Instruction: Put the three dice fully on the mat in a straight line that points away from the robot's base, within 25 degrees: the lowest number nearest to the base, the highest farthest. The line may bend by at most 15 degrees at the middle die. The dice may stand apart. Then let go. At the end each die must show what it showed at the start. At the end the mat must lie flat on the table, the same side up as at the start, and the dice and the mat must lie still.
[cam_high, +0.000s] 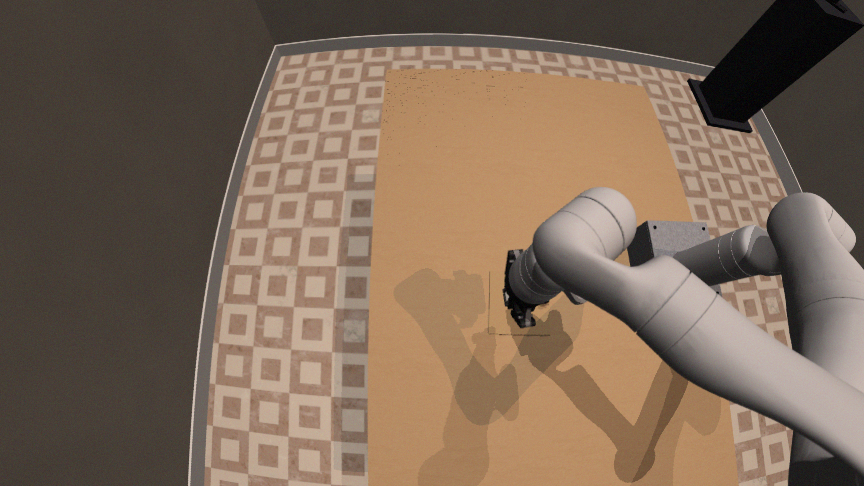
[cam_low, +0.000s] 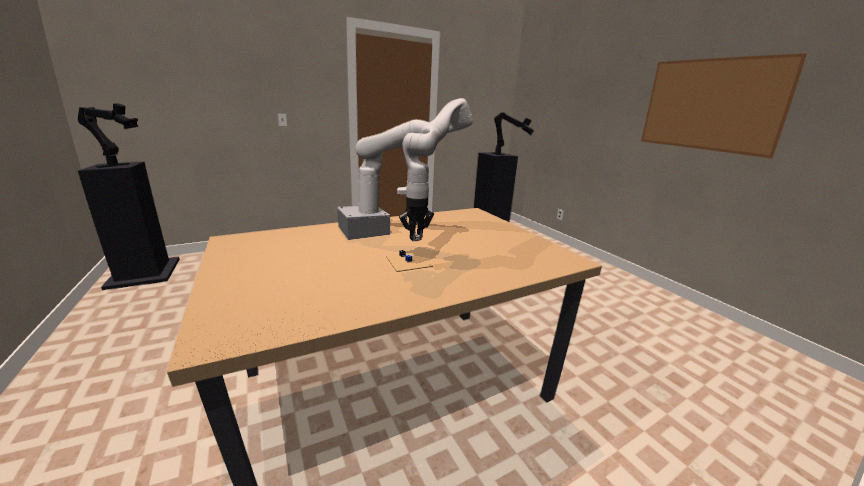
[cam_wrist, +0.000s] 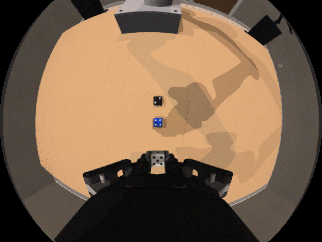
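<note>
Right now the blue die is 50 mm behind my hand, 10 mm to the right of it and 110 mm below it. From my hand the other things lie so: mat (50 mm behind, 10 mm to the right, 120 mm below); black die (100 mm behind, 10 mm to the right, 110 mm below); white die (10 mm below).
</note>
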